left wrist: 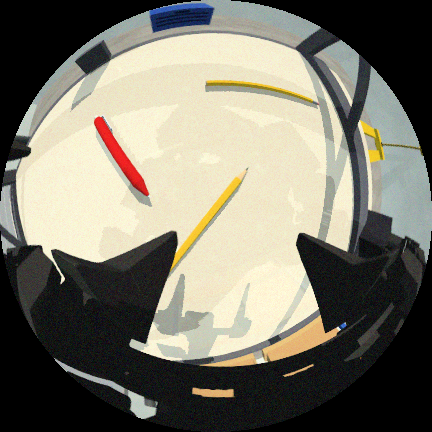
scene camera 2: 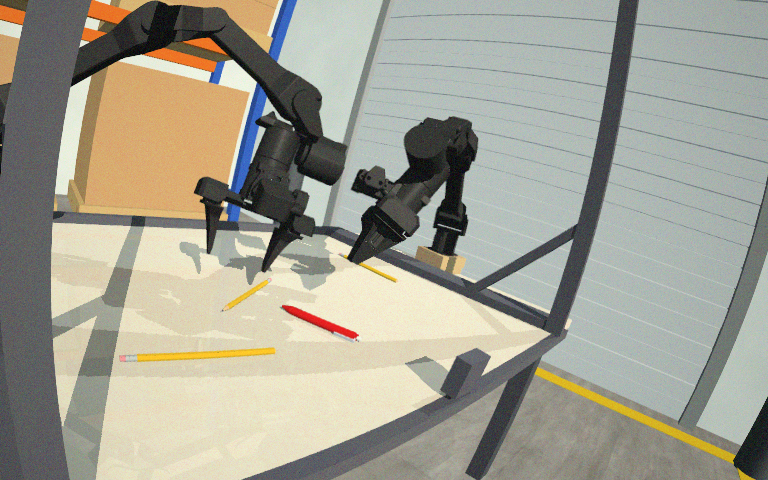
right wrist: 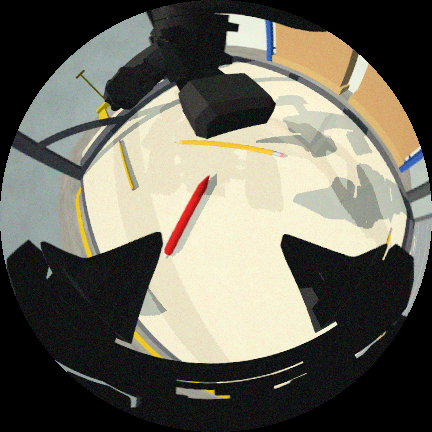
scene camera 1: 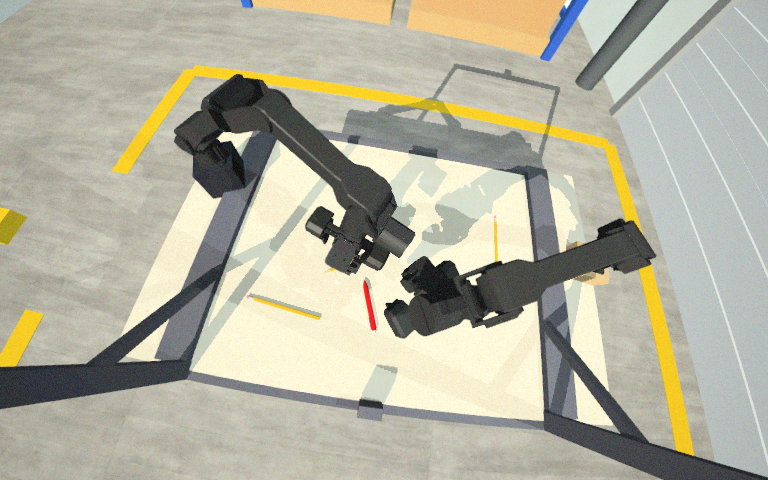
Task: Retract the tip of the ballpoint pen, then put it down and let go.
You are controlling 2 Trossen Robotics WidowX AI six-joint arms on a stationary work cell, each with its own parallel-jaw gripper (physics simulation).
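Seen in the pictures: left gripper, fingertip midpoint: (left wrist: 240, 238) (scene camera 2: 235, 263); right gripper, fingertip midpoint: (left wrist: 31, 208) (scene camera 2: 351, 261) (right wrist: 224, 240) (scene camera 1: 401, 293); left arm's base, link origin: (left wrist: 385, 244) (scene camera 1: 212, 157); right arm's base, link origin: (scene camera 2: 442, 252).
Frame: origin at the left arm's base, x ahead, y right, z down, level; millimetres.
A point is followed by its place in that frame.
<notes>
The red ballpoint pen (scene camera 1: 369, 305) @(x 308, y 460, z 94 mm) (scene camera 2: 320, 322) @(x 303, y 463, z 97 mm) (left wrist: 120, 154) @(x 306, y 445, z 95 mm) (right wrist: 187, 216) @(x 313, y 458, z 96 mm) lies flat on the table (scene camera 1: 294, 362) @(x 108, y 538, z 106 mm) (scene camera 2: 169, 418) @(x -2, y 456, z 106 mm). Its pointed end faces up in scene camera 1; the clip shows at its other end in scene camera 2. Whether the writing tip is out is too small to tell. My left gripper (scene camera 2: 236, 261) @(x 274, y 324, z 49 mm) (left wrist: 240, 238) @(x 274, y 324, z 49 mm) is open and empty above the table, beyond the pen's pointed end. My right gripper (scene camera 2: 352, 260) @(x 378, y 462, z 18 mm) (right wrist: 224, 240) @(x 378, y 462, z 18 mm) is open and empty above the table, beside the pen; in the right wrist view the clip end lies near the left-hand fingertip.
One yellow pencil (scene camera 1: 286, 307) @(x 112, y 411, z 100 mm) (scene camera 2: 198, 354) @(x 98, y 407, z 100 mm) (left wrist: 260, 86) @(x 127, y 419, z 101 mm) (right wrist: 126, 165) @(x 128, y 419, z 102 mm) lies left of the pen in scene camera 1. Another pencil (scene camera 2: 246, 294) @(x 300, y 334, z 100 mm) (left wrist: 210, 217) @(x 282, y 335, z 99 mm) (right wrist: 230, 147) @(x 323, y 333, z 102 mm) lies near the left gripper. A third pencil (scene camera 1: 496, 237) @(x 717, y 373, z 99 mm) (scene camera 2: 379, 271) @(x 688, y 430, z 99 mm) lies behind the right arm. A dark block (scene camera 1: 370, 408) @(x 251, y 668, z 49 mm) (scene camera 2: 466, 373) @(x 222, y 674, z 63 mm) stands at the table edge.
</notes>
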